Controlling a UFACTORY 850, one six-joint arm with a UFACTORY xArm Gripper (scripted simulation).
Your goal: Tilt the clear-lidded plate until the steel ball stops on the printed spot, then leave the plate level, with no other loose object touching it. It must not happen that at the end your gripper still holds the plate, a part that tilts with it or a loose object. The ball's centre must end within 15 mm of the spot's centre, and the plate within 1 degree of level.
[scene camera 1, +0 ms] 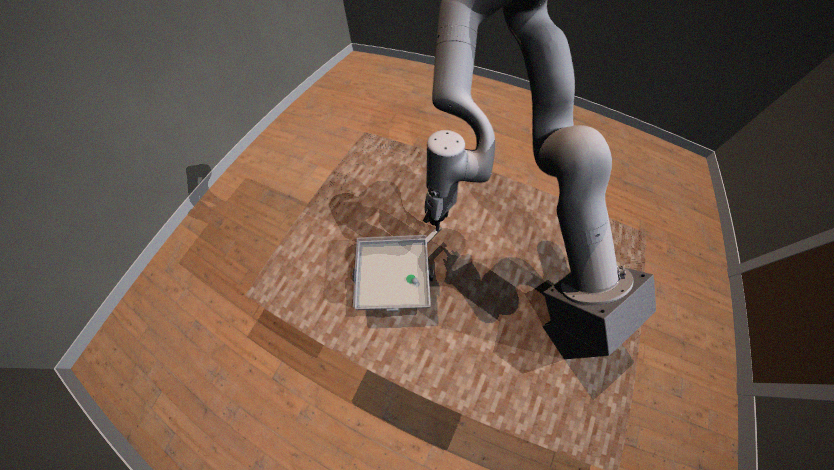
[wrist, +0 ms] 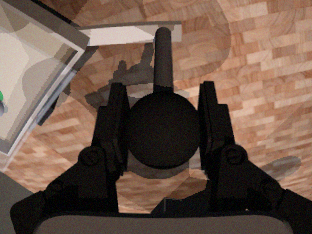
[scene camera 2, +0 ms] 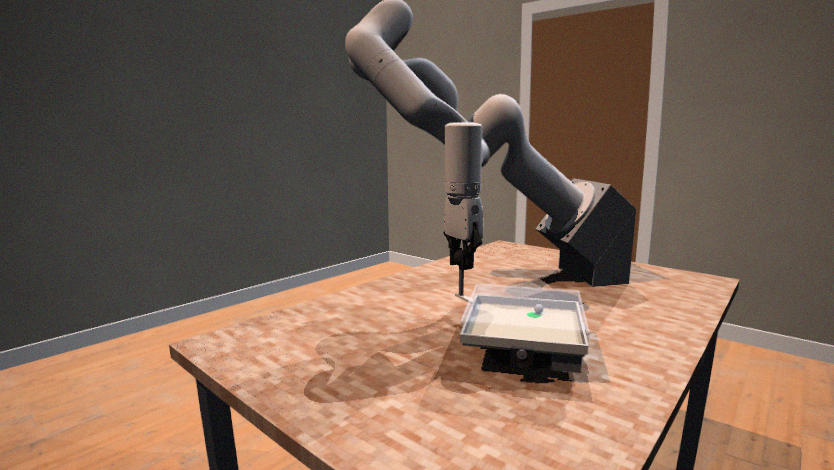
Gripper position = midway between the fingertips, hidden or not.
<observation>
I see my gripper (scene camera 2: 461, 266).
My gripper also shows in scene camera 1 (scene camera 1: 438, 219) and in the wrist view (wrist: 163, 99).
</observation>
